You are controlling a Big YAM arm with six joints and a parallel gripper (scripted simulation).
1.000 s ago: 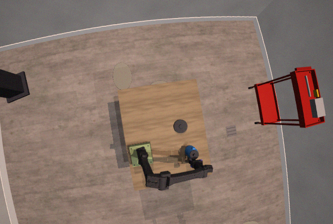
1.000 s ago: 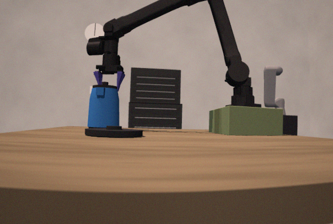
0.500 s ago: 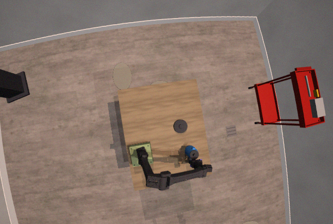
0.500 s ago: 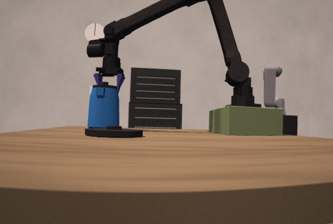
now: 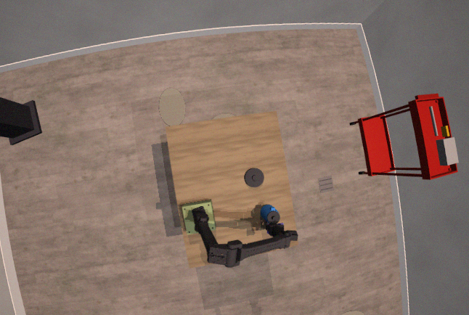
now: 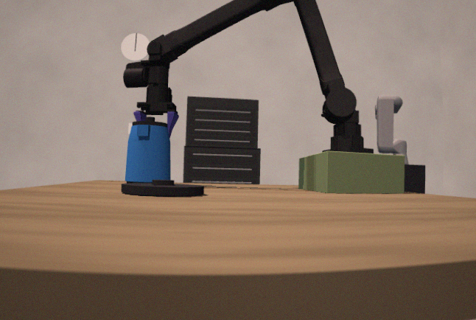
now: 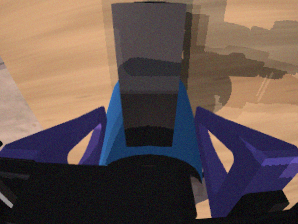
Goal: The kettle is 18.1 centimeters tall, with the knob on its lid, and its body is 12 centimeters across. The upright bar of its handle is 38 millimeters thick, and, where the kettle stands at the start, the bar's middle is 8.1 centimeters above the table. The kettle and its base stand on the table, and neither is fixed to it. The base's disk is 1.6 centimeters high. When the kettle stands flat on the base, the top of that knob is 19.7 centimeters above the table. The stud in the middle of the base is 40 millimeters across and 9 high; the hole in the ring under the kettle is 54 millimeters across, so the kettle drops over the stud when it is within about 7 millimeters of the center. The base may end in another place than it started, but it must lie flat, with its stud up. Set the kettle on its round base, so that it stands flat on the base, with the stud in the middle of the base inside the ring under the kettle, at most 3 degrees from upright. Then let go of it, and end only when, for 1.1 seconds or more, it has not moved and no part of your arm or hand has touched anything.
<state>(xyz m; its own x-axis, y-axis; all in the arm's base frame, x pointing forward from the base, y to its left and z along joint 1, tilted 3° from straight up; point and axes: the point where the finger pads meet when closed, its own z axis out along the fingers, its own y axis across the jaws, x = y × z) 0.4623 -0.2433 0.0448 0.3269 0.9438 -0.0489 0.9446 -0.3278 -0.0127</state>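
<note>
Now: hand 10 mm short of the blue kettle, 30 mm to the right of it and 50 mm above it. From my hand the other things lie so: round black base: 20 mm ahead, 350 mm to the left, 130 mm below.
</note>
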